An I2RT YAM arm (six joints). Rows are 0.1 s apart.
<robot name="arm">
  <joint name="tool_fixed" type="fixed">
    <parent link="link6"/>
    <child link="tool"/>
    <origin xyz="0 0 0" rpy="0 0 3.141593"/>
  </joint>
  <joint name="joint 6" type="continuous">
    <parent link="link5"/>
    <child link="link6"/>
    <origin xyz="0 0.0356 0.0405" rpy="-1.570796 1.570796 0"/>
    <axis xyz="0 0 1"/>
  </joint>
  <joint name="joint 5" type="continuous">
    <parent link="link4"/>
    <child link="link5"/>
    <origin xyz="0.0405 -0.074 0.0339" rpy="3.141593 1.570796 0"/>
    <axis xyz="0 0 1"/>
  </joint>
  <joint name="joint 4" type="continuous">
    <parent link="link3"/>
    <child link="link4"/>
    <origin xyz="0.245 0.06 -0.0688" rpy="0 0 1.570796"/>
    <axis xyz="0 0 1"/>
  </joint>
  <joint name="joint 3" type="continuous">
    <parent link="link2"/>
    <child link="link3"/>
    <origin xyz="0 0.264 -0.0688" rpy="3.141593 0 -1.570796"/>
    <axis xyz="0 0 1"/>
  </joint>
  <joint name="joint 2" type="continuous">
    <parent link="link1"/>
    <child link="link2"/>
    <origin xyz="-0.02 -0.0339 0.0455" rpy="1.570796 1.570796 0"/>
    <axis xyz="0 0 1"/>
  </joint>
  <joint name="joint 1" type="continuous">
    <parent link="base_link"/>
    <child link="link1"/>
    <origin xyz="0 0 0.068" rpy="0 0 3.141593"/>
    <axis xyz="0 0 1"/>
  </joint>
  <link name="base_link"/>
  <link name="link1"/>
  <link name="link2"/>
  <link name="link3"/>
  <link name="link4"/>
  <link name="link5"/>
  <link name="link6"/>
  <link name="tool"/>
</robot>
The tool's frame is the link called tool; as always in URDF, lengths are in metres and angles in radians. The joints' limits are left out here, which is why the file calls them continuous.
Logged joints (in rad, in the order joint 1, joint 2, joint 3, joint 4, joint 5, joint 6), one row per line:
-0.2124 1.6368 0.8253 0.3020 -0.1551 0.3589
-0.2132 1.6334 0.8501 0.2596 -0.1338 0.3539
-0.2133 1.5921 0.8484 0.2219 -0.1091 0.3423
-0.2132 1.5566 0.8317 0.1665 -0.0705 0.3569
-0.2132 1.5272 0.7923 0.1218 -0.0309 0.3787
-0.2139 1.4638 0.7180 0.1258 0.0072 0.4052
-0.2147 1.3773 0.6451 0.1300 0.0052 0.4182
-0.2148 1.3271 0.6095 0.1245 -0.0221 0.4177
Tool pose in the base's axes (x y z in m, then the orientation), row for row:
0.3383 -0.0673 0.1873 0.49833 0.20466 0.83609 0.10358
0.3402 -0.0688 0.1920 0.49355 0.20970 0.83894 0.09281
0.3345 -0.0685 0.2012 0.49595 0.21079 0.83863 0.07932
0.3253 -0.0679 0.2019 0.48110 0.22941 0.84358 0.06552
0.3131 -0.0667 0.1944 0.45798 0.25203 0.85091 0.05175
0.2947 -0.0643 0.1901 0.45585 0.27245 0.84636 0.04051
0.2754 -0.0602 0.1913 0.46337 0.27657 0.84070 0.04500
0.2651 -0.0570 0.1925 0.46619 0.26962 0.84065 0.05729
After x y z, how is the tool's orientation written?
As a quaternion, w x y z.
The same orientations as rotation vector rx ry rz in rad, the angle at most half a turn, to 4 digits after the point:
0.4953 2.0235 0.2507
0.5086 2.0346 0.2251
0.5107 2.0317 0.1922
0.5594 2.0571 0.1598
0.6209 2.0964 0.1275
0.6719 2.0872 0.0999
0.6797 2.0663 0.1106
0.6618 2.0635 0.1406

